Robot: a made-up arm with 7 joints.
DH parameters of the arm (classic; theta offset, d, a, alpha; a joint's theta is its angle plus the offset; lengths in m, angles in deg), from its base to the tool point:
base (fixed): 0 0 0 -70
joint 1: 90 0 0 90
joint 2: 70 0 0 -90
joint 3: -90 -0.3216 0.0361 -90
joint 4: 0 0 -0.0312 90
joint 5: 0 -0.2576 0 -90
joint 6: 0 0 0 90
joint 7: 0 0 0 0
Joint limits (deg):
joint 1: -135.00..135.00
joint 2: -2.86..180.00
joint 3: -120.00..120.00
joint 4: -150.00..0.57
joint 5: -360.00..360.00
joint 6: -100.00..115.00
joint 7: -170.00..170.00
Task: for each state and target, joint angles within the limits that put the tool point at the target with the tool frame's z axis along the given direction. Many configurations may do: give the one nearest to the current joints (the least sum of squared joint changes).
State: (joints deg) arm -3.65 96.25 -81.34 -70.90 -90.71 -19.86 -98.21
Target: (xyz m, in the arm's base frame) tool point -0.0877 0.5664 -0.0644 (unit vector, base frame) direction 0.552 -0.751 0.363
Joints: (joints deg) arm 22.27 96.14 -83.73 -30.34 -72.25 -21.43 -98.21
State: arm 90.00 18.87 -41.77 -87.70 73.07 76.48 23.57
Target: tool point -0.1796 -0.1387 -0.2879 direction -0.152 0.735 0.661
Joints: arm 94.58 -2.13 -32.57 -116.28 48.69 50.70 23.57
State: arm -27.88 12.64 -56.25 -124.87 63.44 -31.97 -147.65
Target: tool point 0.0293 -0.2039 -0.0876 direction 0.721 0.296 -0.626
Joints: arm -53.57 -2.79 -87.83 -149.87 61.76 -7.15 -147.65
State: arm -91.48 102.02 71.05 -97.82 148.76 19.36 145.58
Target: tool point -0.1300 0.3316 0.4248 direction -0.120 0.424 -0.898
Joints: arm -49.94 124.08 50.49 -49.67 153.36 40.85 145.58
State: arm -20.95 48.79 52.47 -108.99 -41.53 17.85 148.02
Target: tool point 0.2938 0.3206 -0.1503 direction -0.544 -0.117 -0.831
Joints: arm -18.64 25.57 47.52 -89.66 -27.40 -33.68 148.02
